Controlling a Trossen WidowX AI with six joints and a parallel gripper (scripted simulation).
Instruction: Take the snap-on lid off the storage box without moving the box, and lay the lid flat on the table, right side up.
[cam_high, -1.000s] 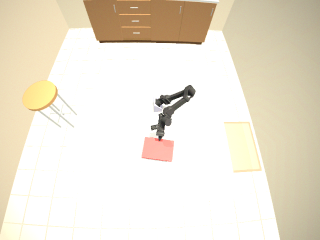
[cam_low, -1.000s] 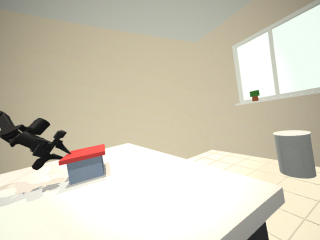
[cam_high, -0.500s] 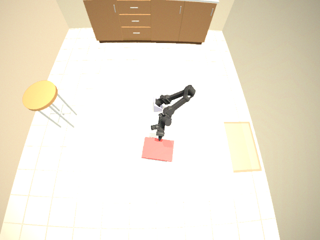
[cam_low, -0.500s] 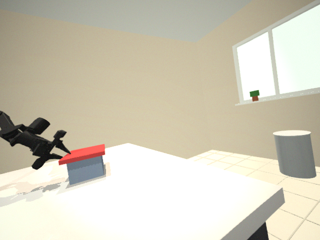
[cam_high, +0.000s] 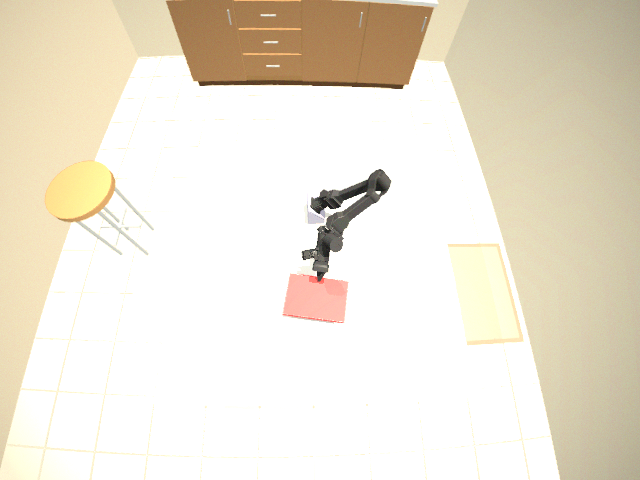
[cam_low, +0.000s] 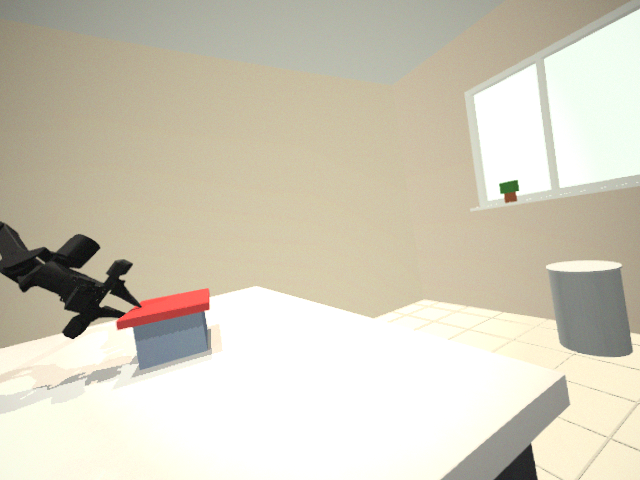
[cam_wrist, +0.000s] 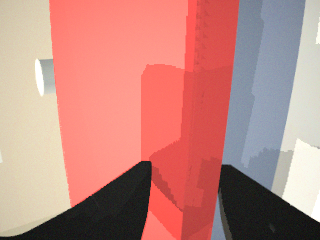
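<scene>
Now: gripper tip 8 cm short of the red lid. Round my gripper tip: storage box 8 cm ahead, 5 cm below.
</scene>
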